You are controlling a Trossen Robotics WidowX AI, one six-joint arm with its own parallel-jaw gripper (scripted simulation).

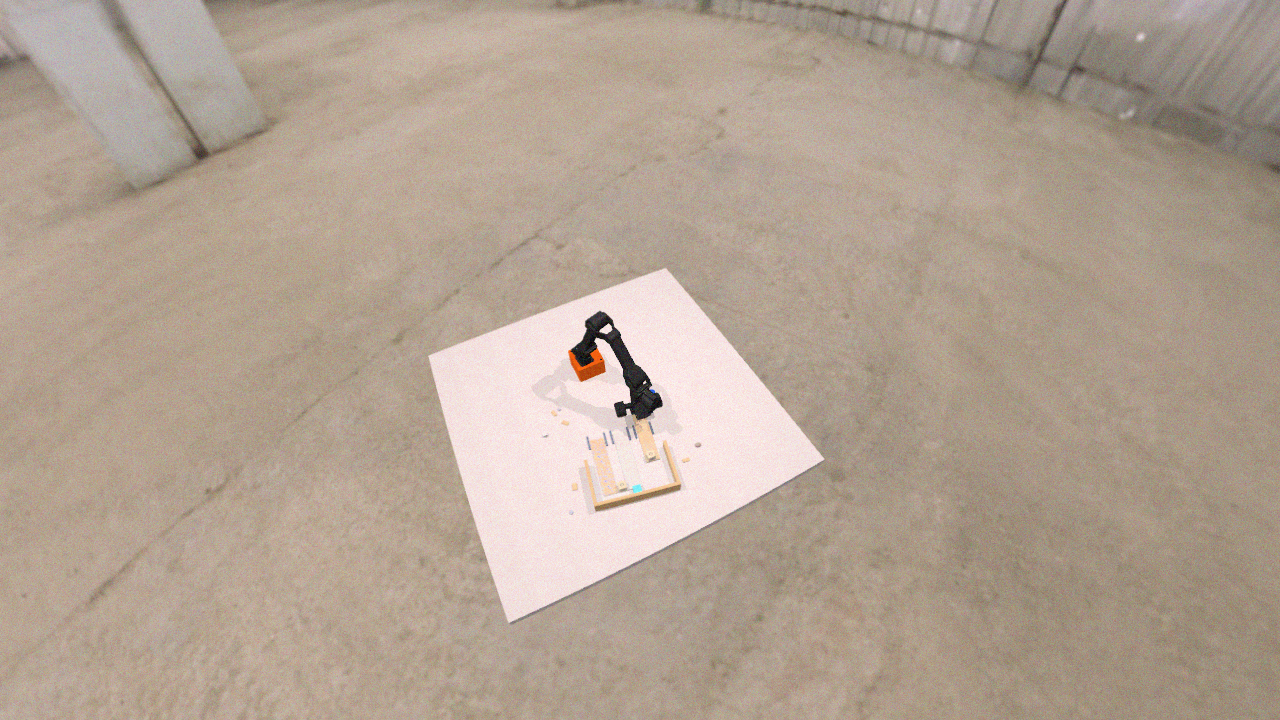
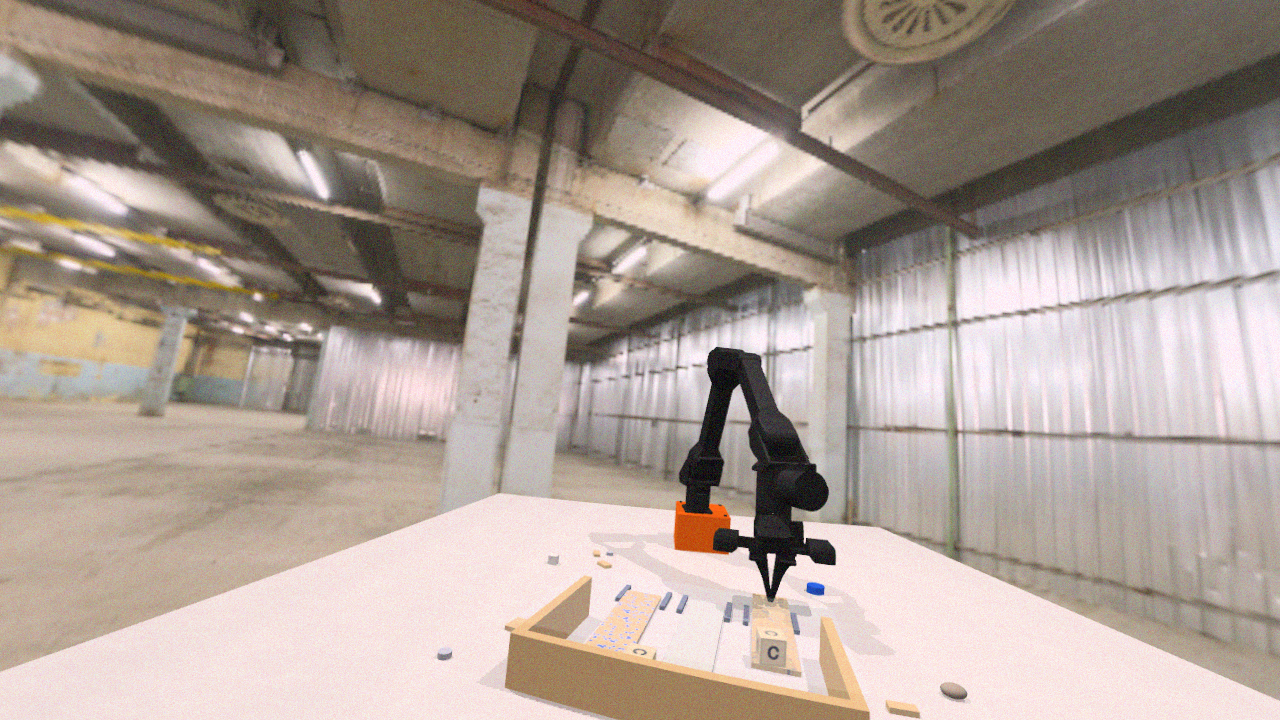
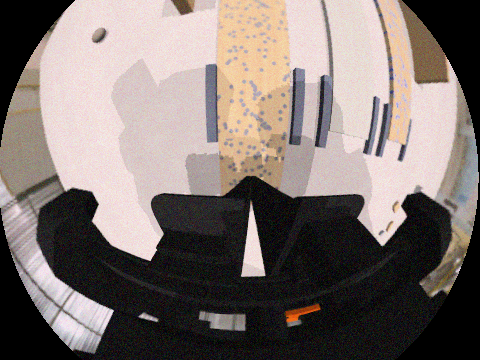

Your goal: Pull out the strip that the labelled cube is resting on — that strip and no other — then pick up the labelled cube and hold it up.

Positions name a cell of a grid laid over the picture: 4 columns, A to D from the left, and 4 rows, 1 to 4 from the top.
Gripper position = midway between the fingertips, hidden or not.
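My gripper (image 2: C4) is visible, also in image 3 (image 3: C3). A strip (image 3: C1) is visible as well.
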